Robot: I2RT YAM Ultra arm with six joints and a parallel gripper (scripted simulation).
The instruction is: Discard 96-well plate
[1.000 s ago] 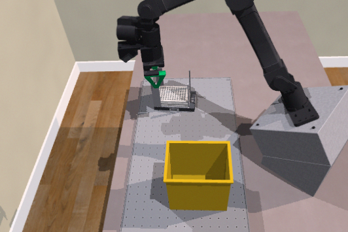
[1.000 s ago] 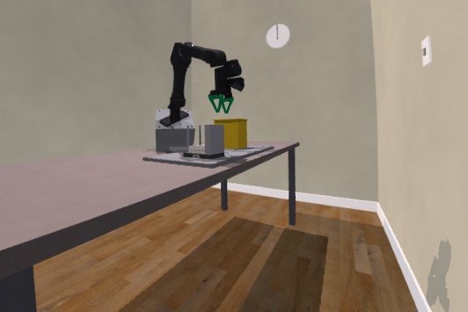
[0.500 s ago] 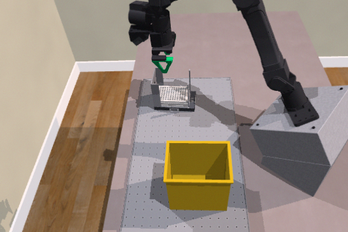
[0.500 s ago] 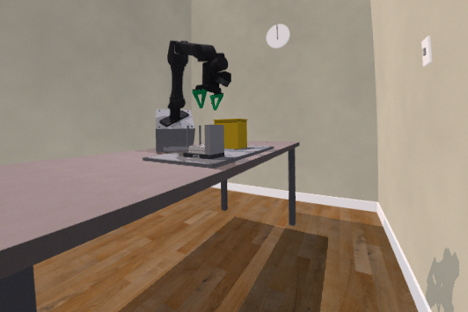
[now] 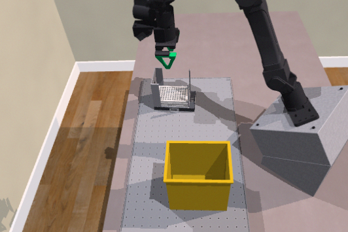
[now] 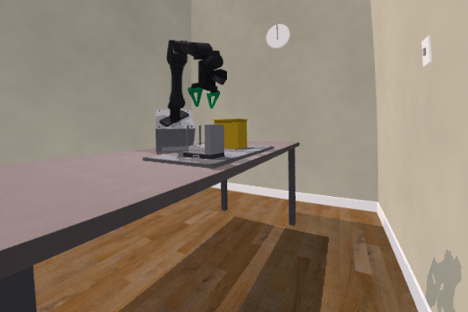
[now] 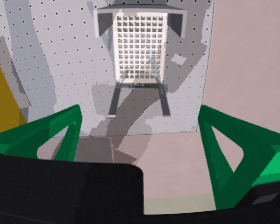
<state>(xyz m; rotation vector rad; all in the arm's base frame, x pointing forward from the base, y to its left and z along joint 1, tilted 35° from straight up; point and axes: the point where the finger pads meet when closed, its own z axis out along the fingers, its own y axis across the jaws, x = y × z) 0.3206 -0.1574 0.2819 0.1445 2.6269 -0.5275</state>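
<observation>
The rack wall is 70 mm ahead of my hand, 10 mm to the right of it and 150 mm below it. Round my hand: yellow plastics bin W1: 40 mm behind, 400 mm to the left, 140 mm below.
</observation>
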